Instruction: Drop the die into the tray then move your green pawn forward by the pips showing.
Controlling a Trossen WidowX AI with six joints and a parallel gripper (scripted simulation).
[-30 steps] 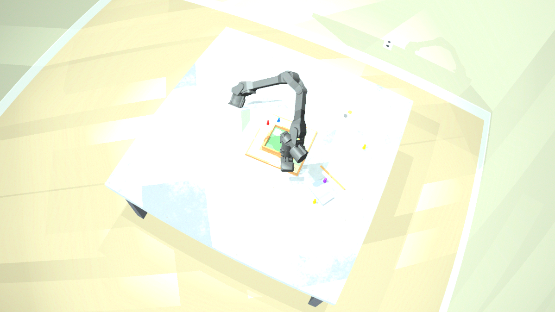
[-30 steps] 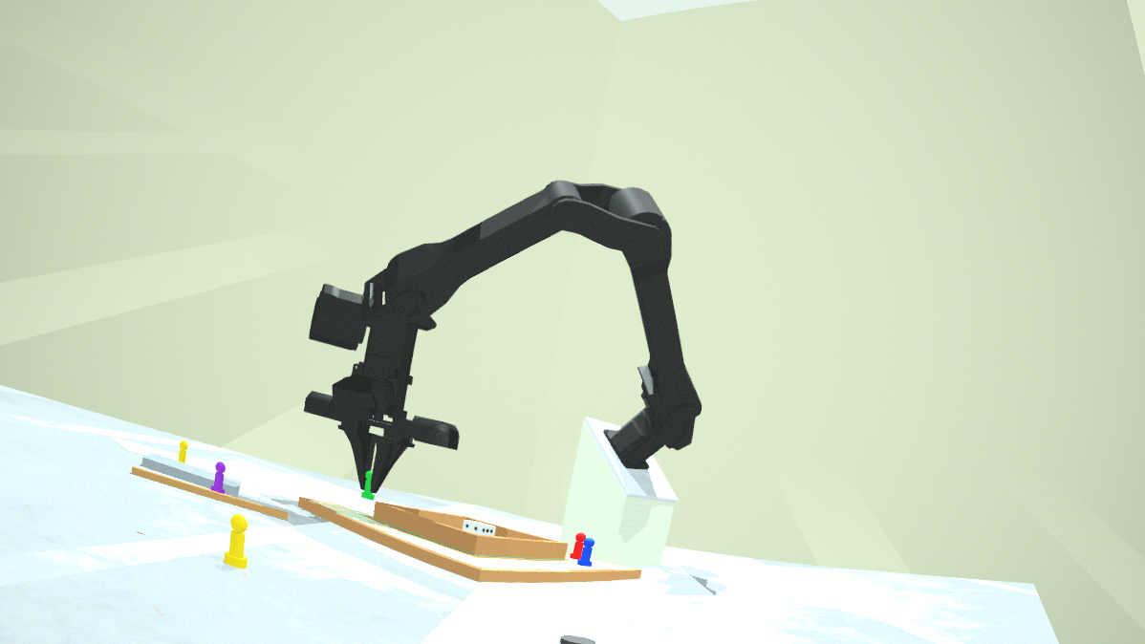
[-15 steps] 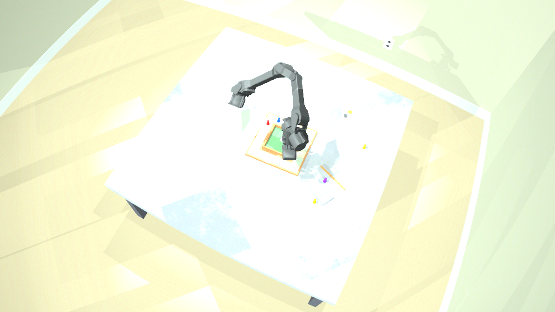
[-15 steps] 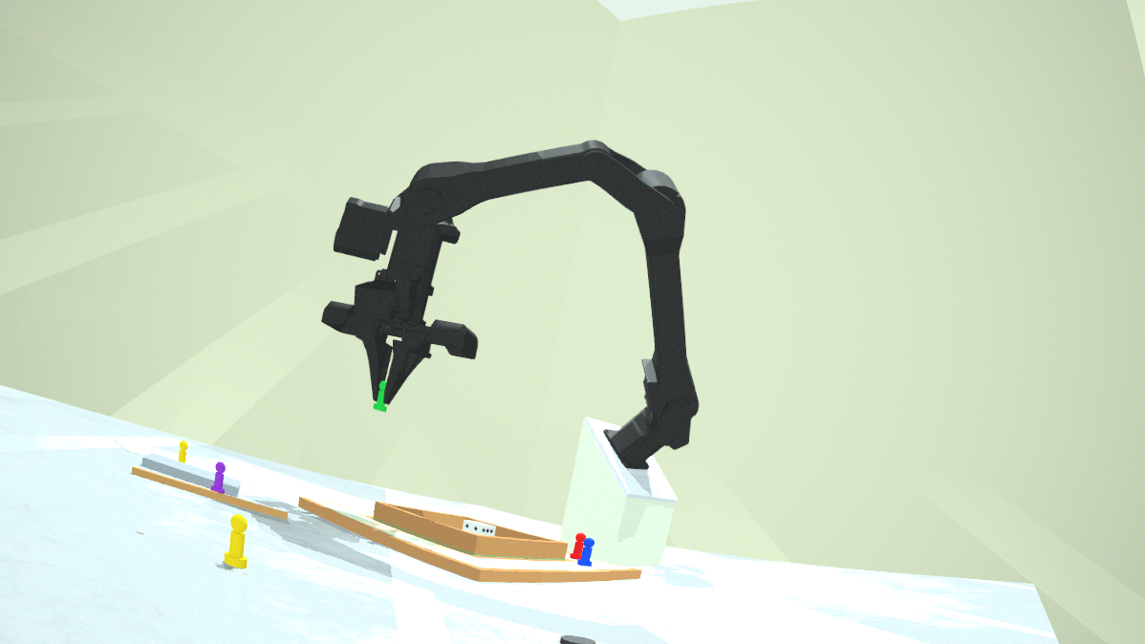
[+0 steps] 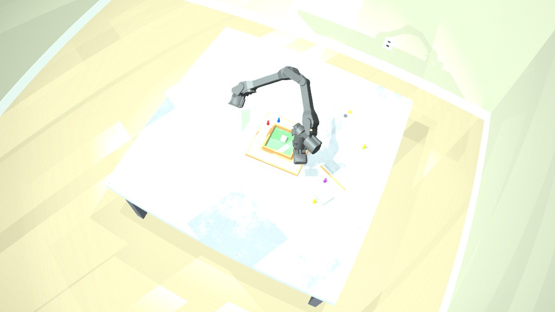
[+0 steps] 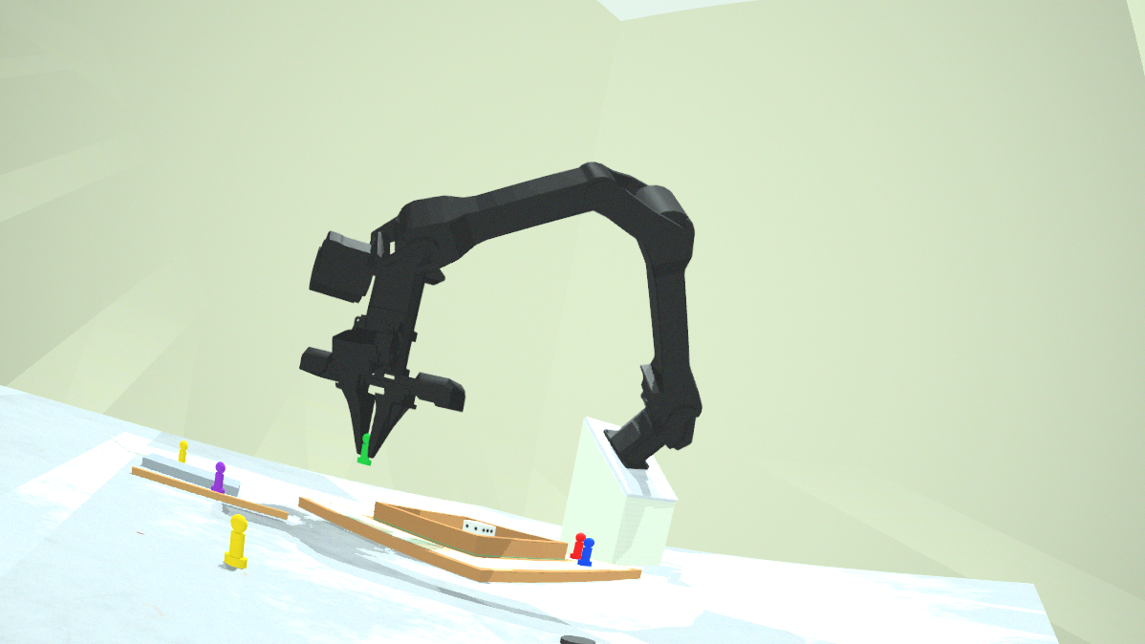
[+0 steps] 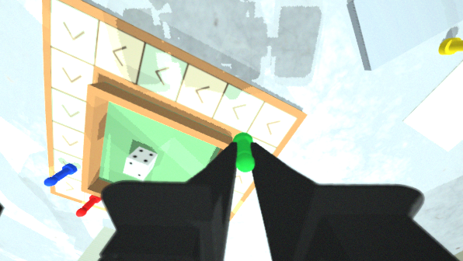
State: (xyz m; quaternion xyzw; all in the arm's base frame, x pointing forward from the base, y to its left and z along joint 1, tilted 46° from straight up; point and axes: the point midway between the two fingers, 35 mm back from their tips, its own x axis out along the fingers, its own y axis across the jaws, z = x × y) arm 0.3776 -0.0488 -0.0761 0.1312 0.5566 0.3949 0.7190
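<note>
Now: gripper tip 100 mm past the white die, 90 mm to the right of it and 60 mm above it. From my gripper tip the other things lie so: wooden tray 110 mm behind, 70 mm to the left, 80 mm below; purple pawn 170 mm ahead, 40 mm to the right, 70 mm below; green pawn 10 mm above.
</note>
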